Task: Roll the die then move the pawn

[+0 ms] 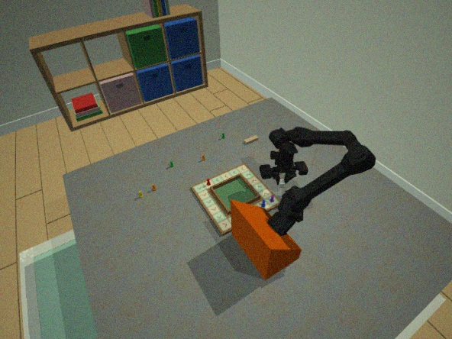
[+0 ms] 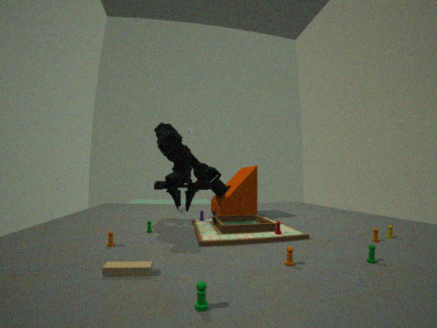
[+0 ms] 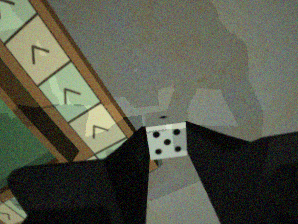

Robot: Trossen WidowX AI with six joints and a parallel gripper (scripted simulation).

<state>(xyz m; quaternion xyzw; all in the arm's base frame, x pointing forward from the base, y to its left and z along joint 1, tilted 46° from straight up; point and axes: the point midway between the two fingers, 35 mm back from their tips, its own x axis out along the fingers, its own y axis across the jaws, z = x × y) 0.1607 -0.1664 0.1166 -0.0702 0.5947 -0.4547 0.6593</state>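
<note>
The red pawn lies 230 mm ahead of my gripper tip, 220 mm to the left of it and 20 mm below it. The rest, counted from my gripper tip: blue pawn 110 mm to the left, 20 mm below, 20 mm behind; white die right at my gripper tip; purple pawn 70 mm to the left, 20 mm below, 20 mm behind.
</note>
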